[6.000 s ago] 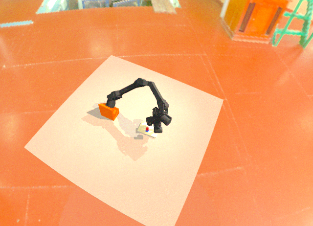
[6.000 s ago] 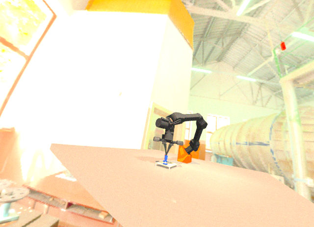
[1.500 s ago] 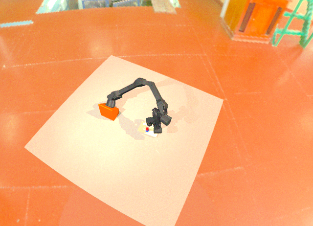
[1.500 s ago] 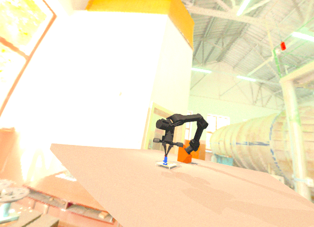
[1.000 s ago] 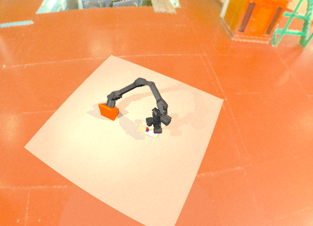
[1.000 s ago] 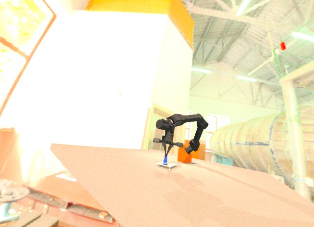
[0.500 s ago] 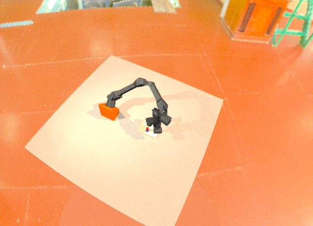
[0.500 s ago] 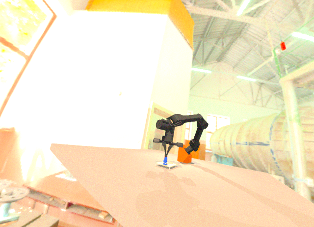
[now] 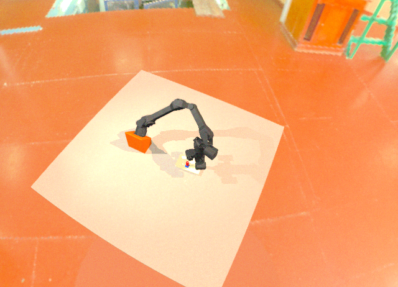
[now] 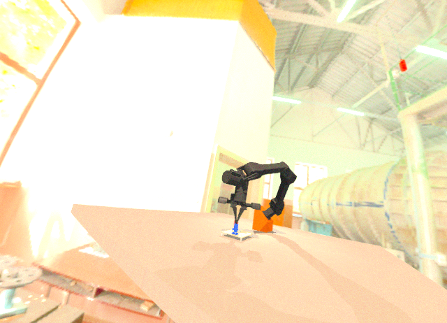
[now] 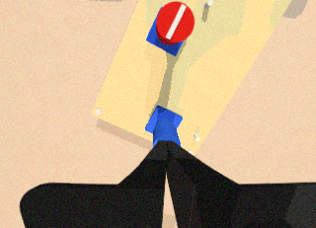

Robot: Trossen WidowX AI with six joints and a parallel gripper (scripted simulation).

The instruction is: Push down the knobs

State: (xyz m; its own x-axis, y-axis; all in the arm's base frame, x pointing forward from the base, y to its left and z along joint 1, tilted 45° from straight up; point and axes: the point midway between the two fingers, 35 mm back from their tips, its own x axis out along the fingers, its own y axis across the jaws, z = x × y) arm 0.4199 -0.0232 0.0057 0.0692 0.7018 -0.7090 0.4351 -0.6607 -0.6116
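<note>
The blue knob is 2 cm below my gripper tip. From my gripper tip the other things lie so: red knob (6 cm behind, 3 cm to the right, 1 cm below).
</note>
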